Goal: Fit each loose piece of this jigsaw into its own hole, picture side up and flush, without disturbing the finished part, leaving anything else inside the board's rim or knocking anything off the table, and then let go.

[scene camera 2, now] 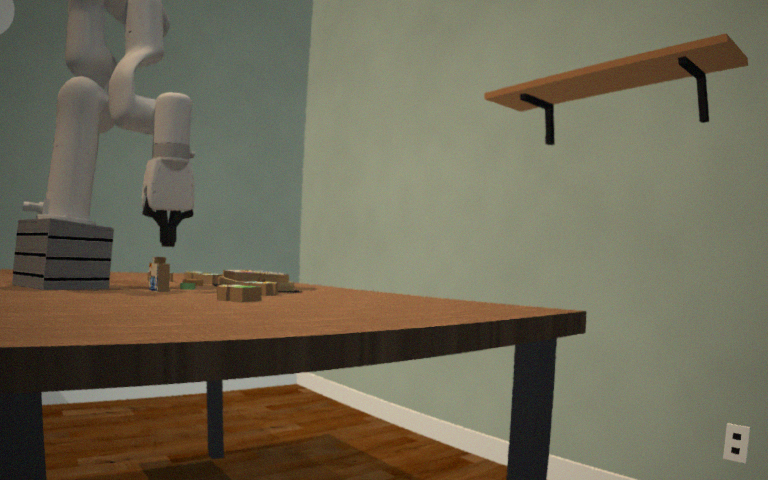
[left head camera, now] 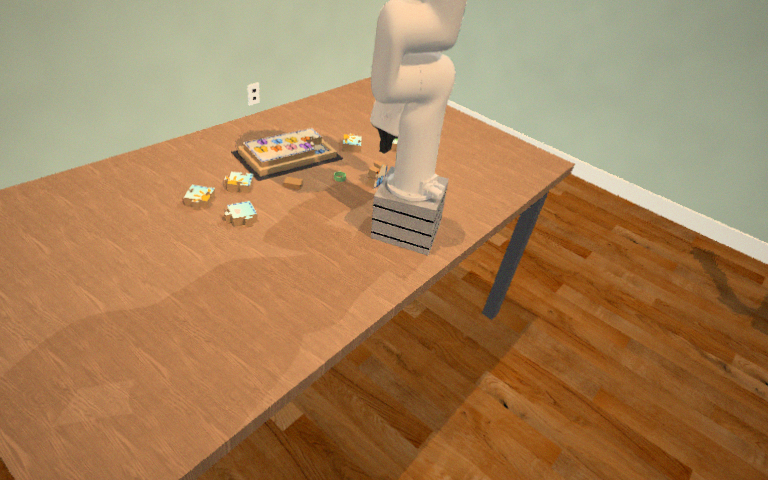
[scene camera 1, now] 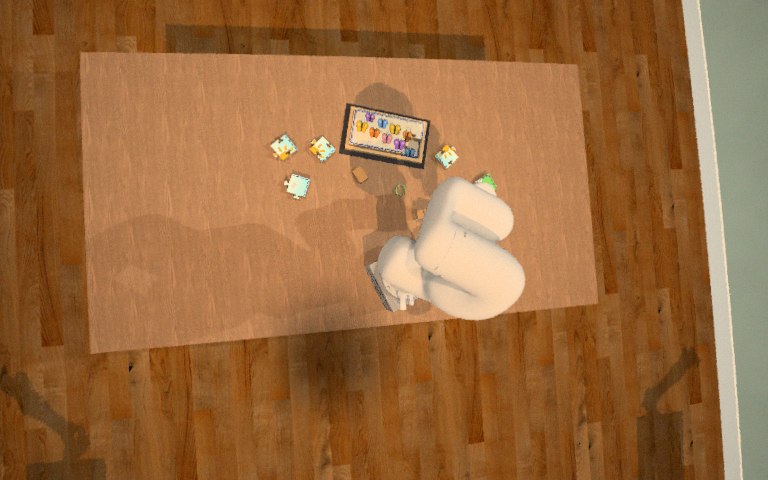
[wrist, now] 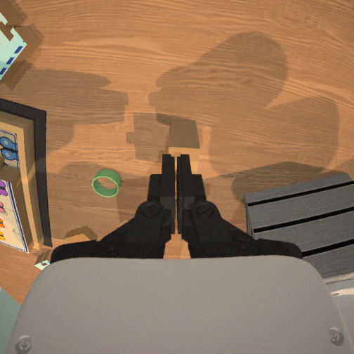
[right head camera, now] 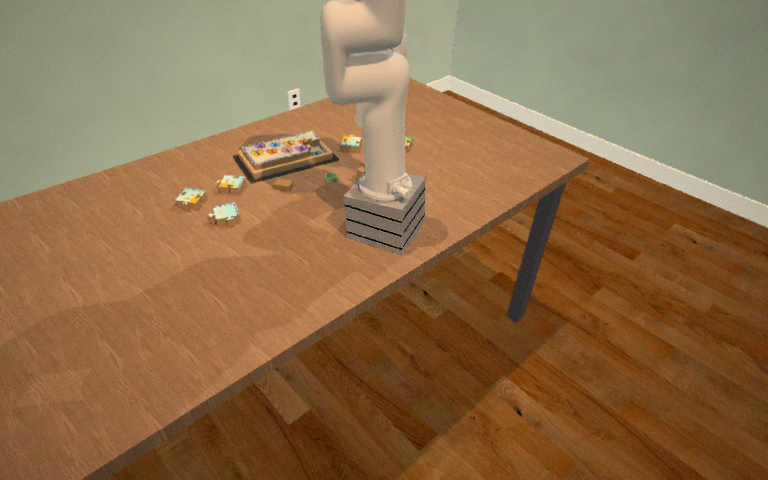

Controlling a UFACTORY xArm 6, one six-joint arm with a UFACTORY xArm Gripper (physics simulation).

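Places are measured from the arm's base along level axes (x left, y back, z up), in centimetres.
Where they show: gripper, between the fingertips: [scene camera 2: 167,246] [left head camera: 384,151]; arm's base, origin of its link: [scene camera 2: 65,223] [left head camera: 412,186] [right head camera: 385,186].
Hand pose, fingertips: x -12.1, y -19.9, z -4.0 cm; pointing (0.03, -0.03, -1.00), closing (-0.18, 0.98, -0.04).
Things, the pixels of their top centre, and the offset from my fingertips. "spot": a spot on its surface instead.
- loose jigsaw piece, centre of its top: [scene camera 2: 159,257] [left head camera: 379,162] [right head camera: 367,163] [scene camera 1: 427,213] dx +2.8, dy +1.0, dz -2.2 cm
- butterfly jigsaw board, centre of its top: [scene camera 2: 253,279] [left head camera: 288,149] [right head camera: 285,152] [scene camera 1: 386,134] dx +13.9, dy -24.4, dz -6.9 cm
- sunken hole, a spot on its surface: [scene camera 1: 413,145] spot: dx +5.1, dy -21.4, dz -7.7 cm
- pale piece, centre of its top: [left head camera: 239,211] [right head camera: 223,212] [scene camera 1: 295,186] dx +42.4, dy -7.4, dz -6.7 cm
- teal piece, centre of its top: [scene camera 2: 261,282] [left head camera: 352,139] [right head camera: 351,140] [scene camera 1: 448,155] dx -6.1, dy -18.2, dz -6.7 cm
- green piece, centre of its top: [scene camera 2: 236,286] [right head camera: 401,140] [scene camera 1: 484,186] dx -18.6, dy -8.4, dz -6.7 cm
- wooden block, centre of its top: [scene camera 2: 193,279] [left head camera: 293,180] [right head camera: 283,182] [scene camera 1: 360,174] dx +22.6, dy -11.6, dz -7.7 cm
A loose jigsaw piece [left head camera: 376,174] [scene camera 1: 419,213] [scene camera 2: 159,276] [wrist: 185,132] stands upright on its edge, a knob upward, near the robot base; blue picture shows on one side in scene camera 2. My gripper [scene camera 2: 167,244] [wrist: 175,172] is shut with nothing between its fingers. It hangs above the piece, apart from it. The butterfly jigsaw board [left head camera: 283,166] [scene camera 1: 385,155] [wrist: 30,185] lies flat farther back. Its finished part stands raised inside the rim, and a sunken hole [scene camera 1: 413,145] shows near its right front corner. The arm hides part of the upright piece in the right head view.
Teal-and-orange pieces [scene camera 1: 283,147] [scene camera 1: 322,148] and a pale piece [scene camera 1: 297,185] lie left of the board. Another teal piece [scene camera 1: 446,155] and a green piece [scene camera 1: 486,182] lie right. A wooden block [scene camera 1: 359,174] and green ring [wrist: 115,176] lie before the board.
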